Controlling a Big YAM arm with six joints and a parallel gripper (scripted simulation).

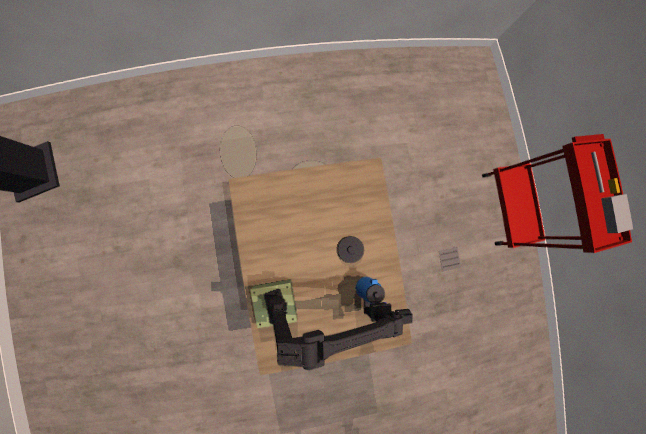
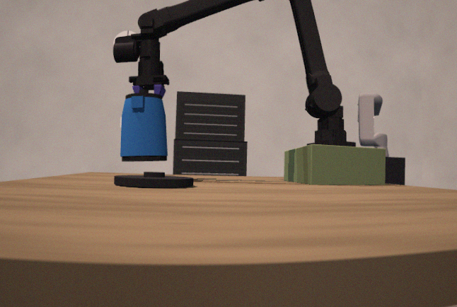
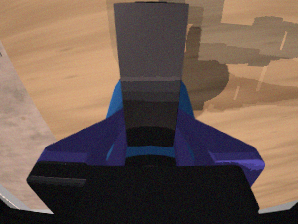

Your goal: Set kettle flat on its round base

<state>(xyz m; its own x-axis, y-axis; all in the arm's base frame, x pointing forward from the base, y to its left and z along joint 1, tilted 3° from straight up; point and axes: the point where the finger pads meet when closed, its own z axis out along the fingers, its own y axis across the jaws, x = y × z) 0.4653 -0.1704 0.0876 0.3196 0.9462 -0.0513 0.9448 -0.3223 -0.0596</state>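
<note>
Now: hand 50 mm above the blue kettle, 30 mm to the right of it and 10 mm short of it. From my hand the other things lie so: round black base (280 mm to the left, 170 mm below, 10 mm ahead).
</note>
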